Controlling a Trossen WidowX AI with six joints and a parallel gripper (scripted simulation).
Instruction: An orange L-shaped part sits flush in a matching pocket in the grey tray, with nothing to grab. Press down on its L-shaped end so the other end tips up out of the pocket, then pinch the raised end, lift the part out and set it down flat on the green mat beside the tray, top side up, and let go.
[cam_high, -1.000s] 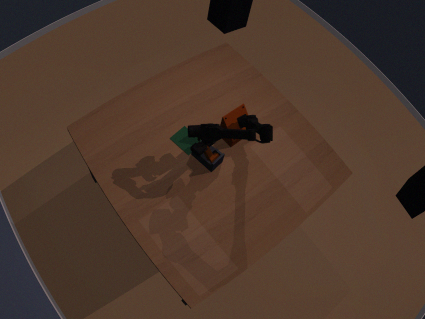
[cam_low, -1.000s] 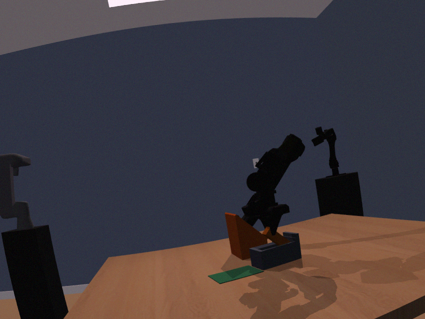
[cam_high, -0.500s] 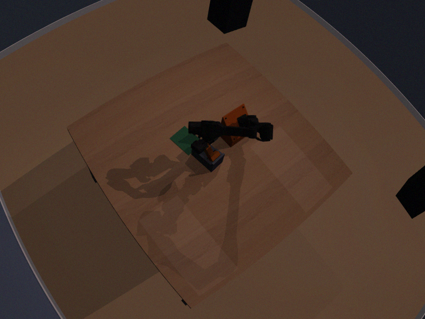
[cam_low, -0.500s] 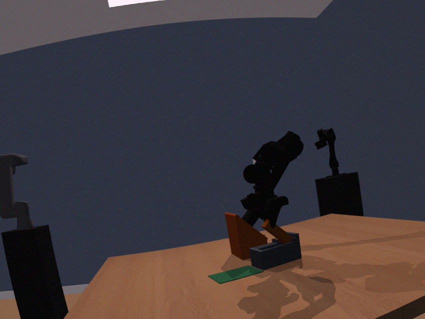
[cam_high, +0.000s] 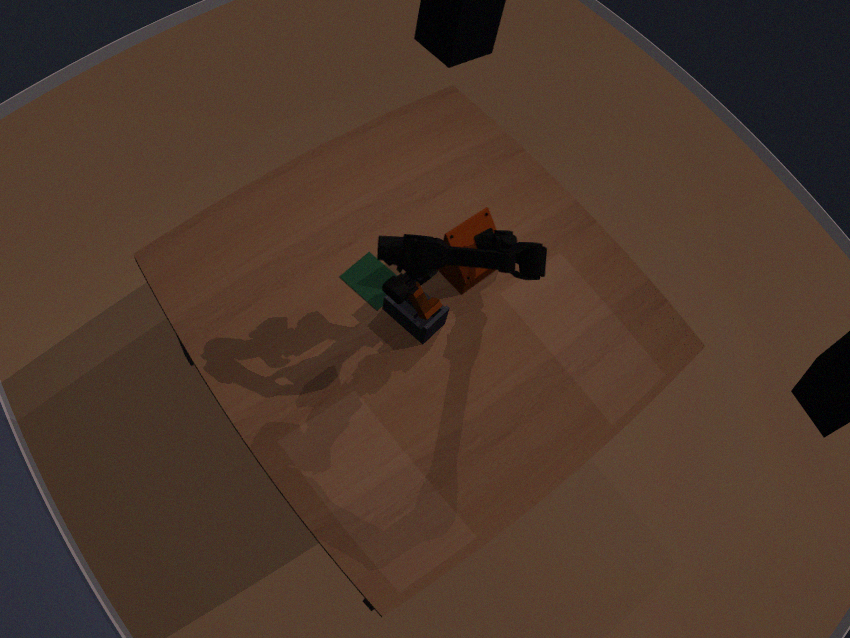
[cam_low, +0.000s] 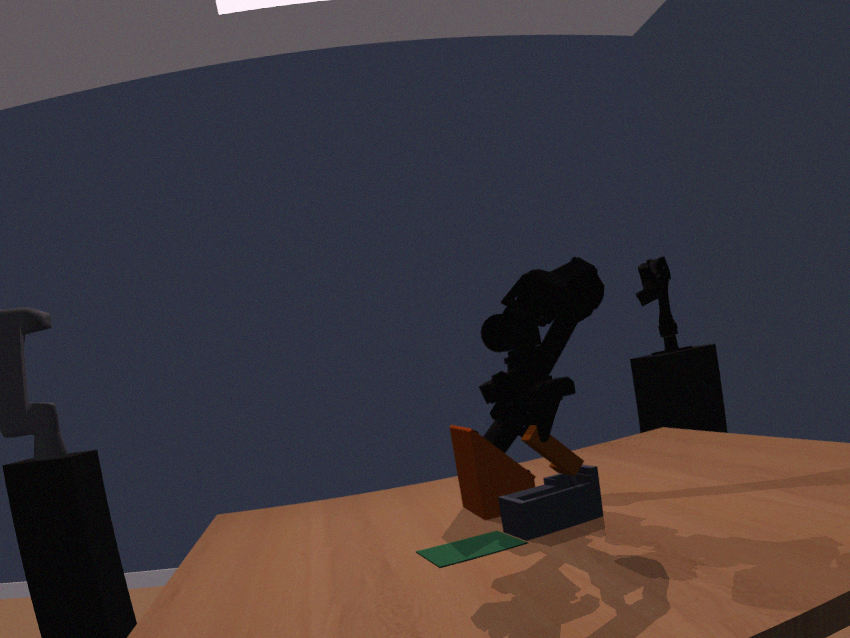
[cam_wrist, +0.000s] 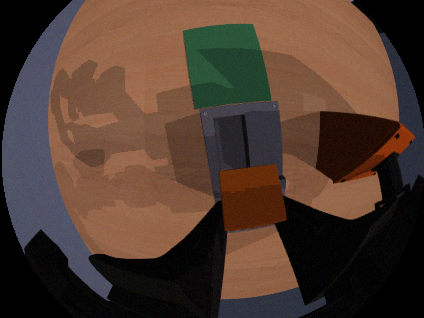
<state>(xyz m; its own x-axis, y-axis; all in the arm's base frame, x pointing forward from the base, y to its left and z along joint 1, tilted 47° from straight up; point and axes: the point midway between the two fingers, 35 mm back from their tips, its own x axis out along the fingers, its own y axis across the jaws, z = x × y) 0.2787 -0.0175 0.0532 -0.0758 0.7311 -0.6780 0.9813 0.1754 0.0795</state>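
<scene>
Right now the green mat is 17 cm below my gripper tip, 14 cm to the right of it and 1 cm ahead of it. From my gripper tip the other things lie so: orange L-shaped part: 3 cm to the left, 3 cm below, 2 cm behind.
</scene>
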